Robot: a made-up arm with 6 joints. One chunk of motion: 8 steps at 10 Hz.
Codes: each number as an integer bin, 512 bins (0 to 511) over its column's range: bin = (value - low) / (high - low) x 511, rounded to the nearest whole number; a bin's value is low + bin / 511 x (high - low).
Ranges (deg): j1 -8..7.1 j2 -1.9..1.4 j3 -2.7..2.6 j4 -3.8..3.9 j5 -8.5..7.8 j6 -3.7..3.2
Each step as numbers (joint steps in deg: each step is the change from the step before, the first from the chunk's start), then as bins.
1 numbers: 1.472 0.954 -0.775 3.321 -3.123 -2.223
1 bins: 321 442 186 473 169 109
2 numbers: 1.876 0.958 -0.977 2.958 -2.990 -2.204
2 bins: 334 443 166 448 173 111
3 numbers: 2.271 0.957 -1.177 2.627 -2.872 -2.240
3 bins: 348 442 147 427 176 108
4 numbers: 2.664 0.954 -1.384 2.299 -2.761 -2.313
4 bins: 361 442 127 405 180 103
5 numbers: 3.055 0.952 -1.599 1.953 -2.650 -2.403
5 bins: 374 442 106 382 183 96
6 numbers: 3.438 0.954 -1.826 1.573 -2.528 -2.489
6 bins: 387 442 84 357 187 90
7 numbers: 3.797 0.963 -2.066 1.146 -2.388 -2.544
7 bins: 399 443 61 328 192 86
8 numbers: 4.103 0.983 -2.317 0.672 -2.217 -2.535
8 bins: 410 446 37 297 197 86
